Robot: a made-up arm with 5 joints. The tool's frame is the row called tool.
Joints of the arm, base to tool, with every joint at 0 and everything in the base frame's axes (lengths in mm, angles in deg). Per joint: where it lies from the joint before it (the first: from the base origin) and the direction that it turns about. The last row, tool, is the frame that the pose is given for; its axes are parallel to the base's.
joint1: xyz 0 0 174 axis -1 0 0
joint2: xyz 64 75 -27 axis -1 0 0
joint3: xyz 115 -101 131 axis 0 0 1
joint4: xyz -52 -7 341 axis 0 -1 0
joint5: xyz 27 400 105 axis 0 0 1
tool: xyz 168 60 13
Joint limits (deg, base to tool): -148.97..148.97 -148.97..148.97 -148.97..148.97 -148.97..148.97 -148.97..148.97
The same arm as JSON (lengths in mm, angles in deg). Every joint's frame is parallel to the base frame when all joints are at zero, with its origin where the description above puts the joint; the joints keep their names.
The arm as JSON. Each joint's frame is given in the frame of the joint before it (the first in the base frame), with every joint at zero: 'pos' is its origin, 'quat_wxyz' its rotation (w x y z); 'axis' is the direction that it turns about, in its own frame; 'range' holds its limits. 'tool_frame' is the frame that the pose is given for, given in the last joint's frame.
{"length_unit": "mm", "angle_unit": "deg", "joints": [
  {"joint": "joint1", "pos": [0.0, 0.0, 174.0], "quat_wxyz": [1.0, 0.0, 0.0, 0.0], "axis": "-x", "range": [-148.97, 148.97]},
  {"joint": "joint2", "pos": [64.0, 75.0, -27.0], "quat_wxyz": [1.0, 0.0, 0.0, 0.0], "axis": "-x", "range": [-148.97, 148.97]},
  {"joint": "joint3", "pos": [115.0, -101.0, 131.0], "quat_wxyz": [1.0, 0.0, 0.0, 0.0], "axis": "+z", "range": [-148.97, 148.97]},
  {"joint": "joint4", "pos": [-52.0, -7.0, 341.0], "quat_wxyz": [1.0, 0.0, 0.0, 0.0], "axis": "-y", "range": [-148.97, 148.97]},
  {"joint": "joint5", "pos": [27.0, 400.0, 105.0], "quat_wxyz": [1.0, 0.0, 0.0, 0.0], "axis": "+z", "range": [-148.97, 148.97]}
], "tool_frame": {"pos": [168.0, 60.0, 13.0], "quat_wxyz": [1.0, 0.0, 0.0, 0.0]}}

